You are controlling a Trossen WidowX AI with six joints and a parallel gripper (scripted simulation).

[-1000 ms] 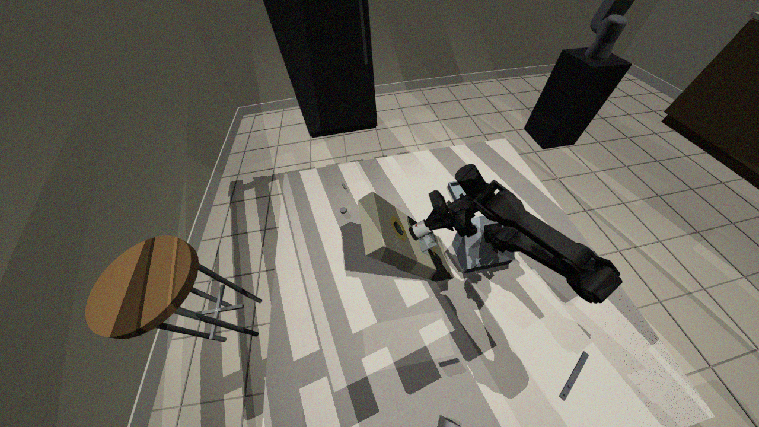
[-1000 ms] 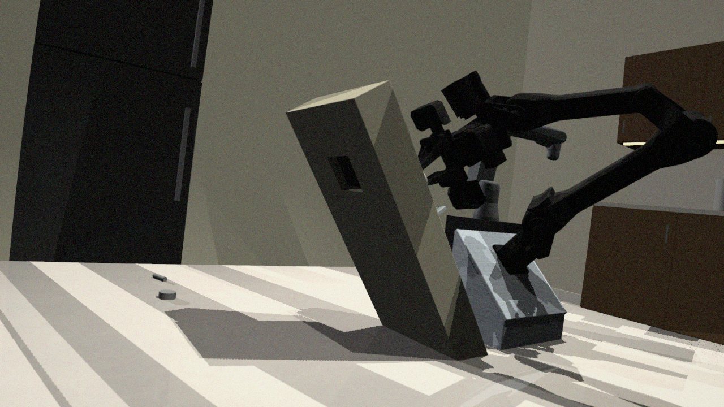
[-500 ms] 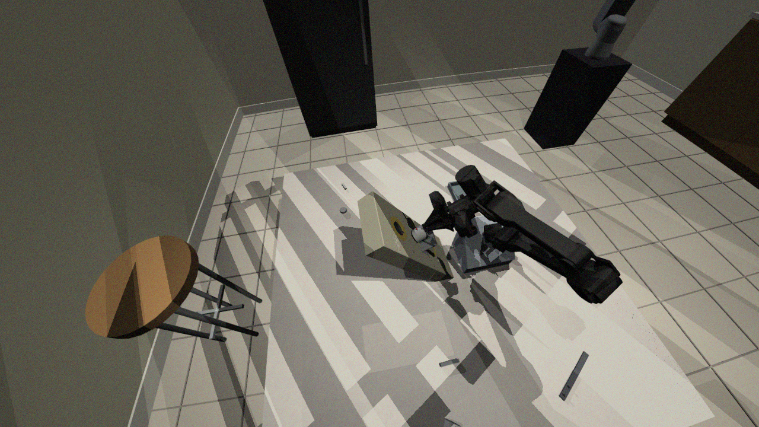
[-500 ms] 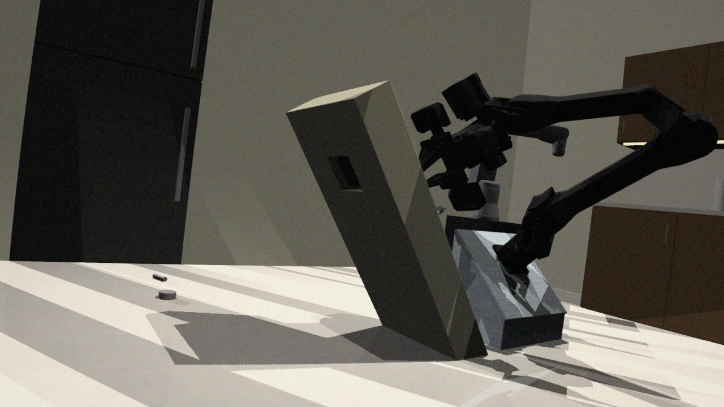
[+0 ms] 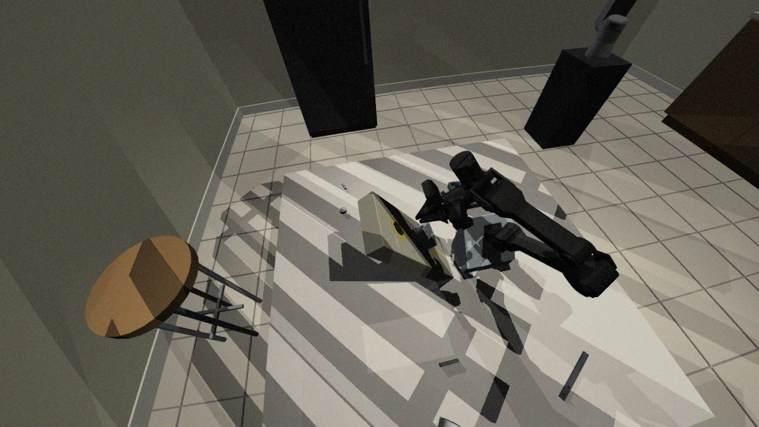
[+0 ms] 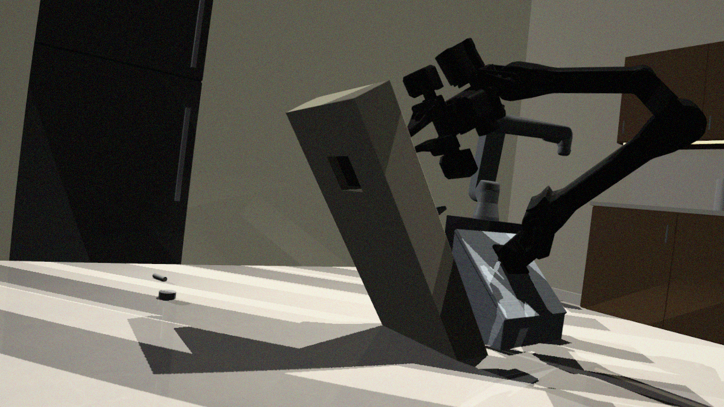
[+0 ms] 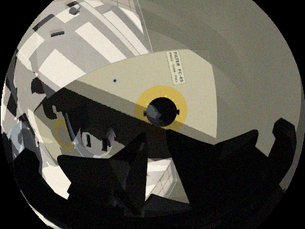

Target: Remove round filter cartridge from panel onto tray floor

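Right now the round grey filter cartridge is 2 cm behind my gripper tip and 9 cm below it.
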